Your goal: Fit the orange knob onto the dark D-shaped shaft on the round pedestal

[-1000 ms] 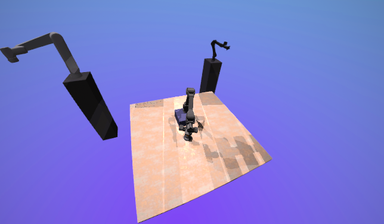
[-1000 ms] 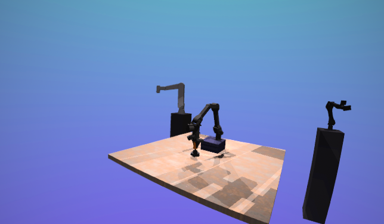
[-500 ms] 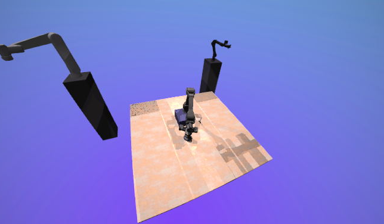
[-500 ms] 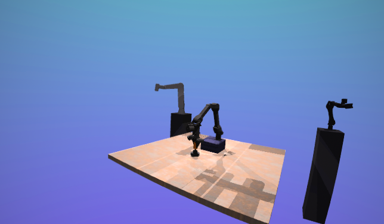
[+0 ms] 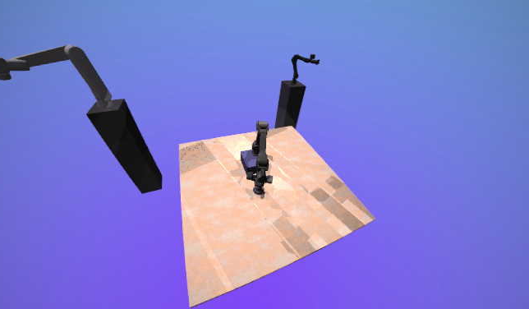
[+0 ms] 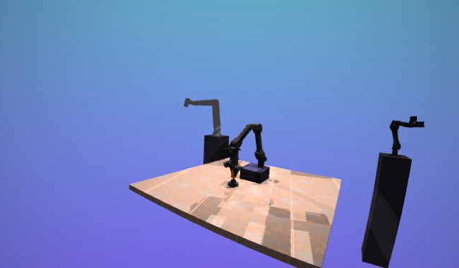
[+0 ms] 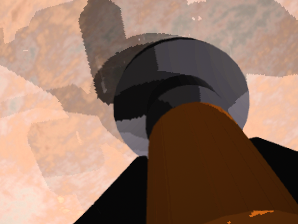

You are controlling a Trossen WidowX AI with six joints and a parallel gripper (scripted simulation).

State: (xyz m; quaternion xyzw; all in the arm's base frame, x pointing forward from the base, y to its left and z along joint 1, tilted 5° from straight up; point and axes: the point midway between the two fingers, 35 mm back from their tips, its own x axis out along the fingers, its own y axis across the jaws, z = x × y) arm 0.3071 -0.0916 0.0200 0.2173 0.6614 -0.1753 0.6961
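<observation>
Right now my gripper tip is 20 mm below the orange knob. Round my gripper tip: round pedestal: 40 mm below.
</observation>
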